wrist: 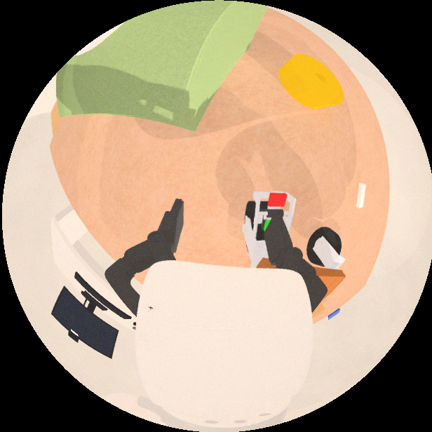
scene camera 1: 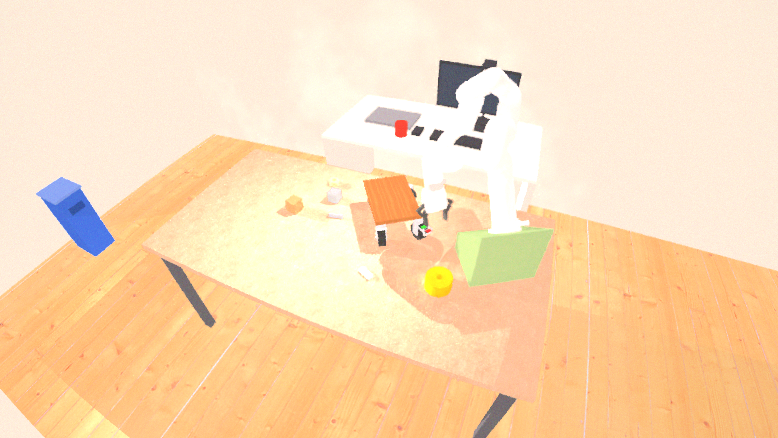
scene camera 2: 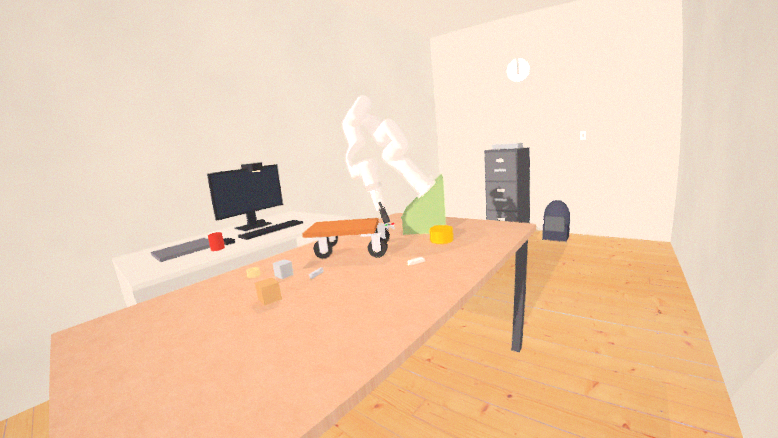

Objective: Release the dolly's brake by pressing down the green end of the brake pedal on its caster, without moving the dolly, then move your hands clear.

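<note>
The dolly (scene camera 1: pixel 390 198) (scene camera 2: pixel 342 227) has an orange deck on black-wheeled casters and stands on the table. Its brake pedal has a green end (scene camera 1: pixel 423 227) (wrist: pixel 267 225) near the deck and a red end (scene camera 1: pixel 427 231) (scene camera 2: pixel 391 223) (wrist: pixel 277 199) further out. My gripper (scene camera 1: pixel 436 220) (wrist: pixel 227 217) is open and empty, pointing down at the pedal caster. In the wrist view its right finger lies over the caster and partly hides the green end; whether it touches the pedal I cannot tell. The left finger is off to the side, over the table.
A green wedge-shaped block (scene camera 1: pixel 506 255) (scene camera 2: pixel 427 212) (wrist: pixel 150 60) stands at the arm's base. A yellow cylinder (scene camera 1: pixel 438 282) (scene camera 2: pixel 440 235) (wrist: pixel 310 82) and a small white piece (scene camera 1: pixel 365 273) (scene camera 2: pixel 415 261) (wrist: pixel 361 195) lie nearby. An orange cube (scene camera 1: pixel 293 204) (scene camera 2: pixel 268 291) and grey cube (scene camera 1: pixel 334 195) (scene camera 2: pixel 282 269) lie beyond the dolly.
</note>
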